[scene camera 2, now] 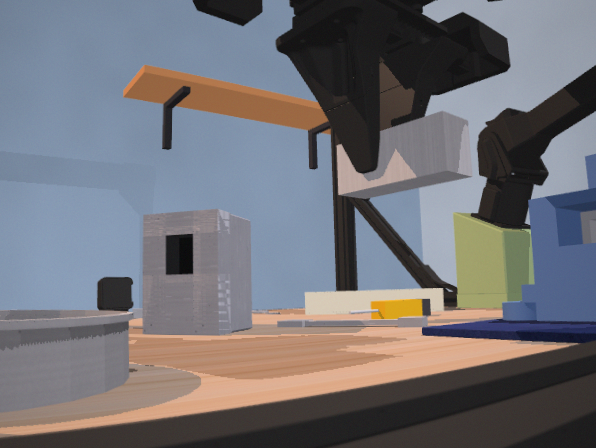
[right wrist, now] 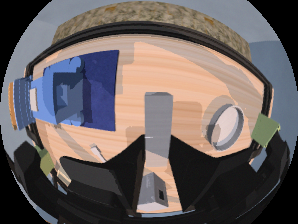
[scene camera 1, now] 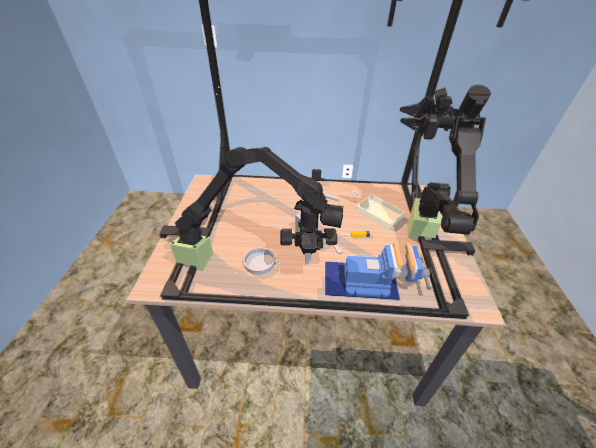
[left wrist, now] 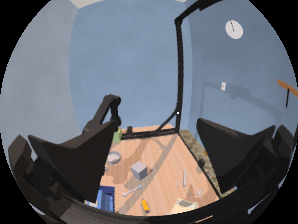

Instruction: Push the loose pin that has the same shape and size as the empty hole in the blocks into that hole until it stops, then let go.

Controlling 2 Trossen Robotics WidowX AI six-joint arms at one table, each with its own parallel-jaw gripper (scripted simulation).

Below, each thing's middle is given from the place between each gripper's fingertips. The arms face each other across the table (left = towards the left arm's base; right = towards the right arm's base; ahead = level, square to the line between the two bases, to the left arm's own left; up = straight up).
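Grey block [scene camera 2: 241,284]: my right hand is 200 mm past it, 40 mm to the right of it and 80 mm above it. Counted from my right hand, the yellow screwdriver [scene camera 2: 395,309] is 240 mm to the left, 140 mm behind and 110 mm below; the dark blue mat [scene camera 1: 334,271] is 80 mm ahead, 180 mm to the left and 120 mm below; the round grey dish [scene camera 2: 58,359] is 60 mm behind, 170 mm to the right and 110 mm below. By its middle, the grey block is nearer to my right hand than to my left hand.
Yellow screwdriver: 490 mm below my left hand [scene camera 1: 400,114] and 100 mm to the right of it. Counted from my left hand, the cream tray [scene camera 1: 378,210] is 40 mm to the left, 120 mm behind and 490 mm below; the grey block is 300 mm to the right, 50 mm behind and 450 mm below; the dark blue mat is 160 mm to the right, 220 mm ahead and 500 mm below. By its middle, the dark blue mat is nearer to my right hand than to my left hand.
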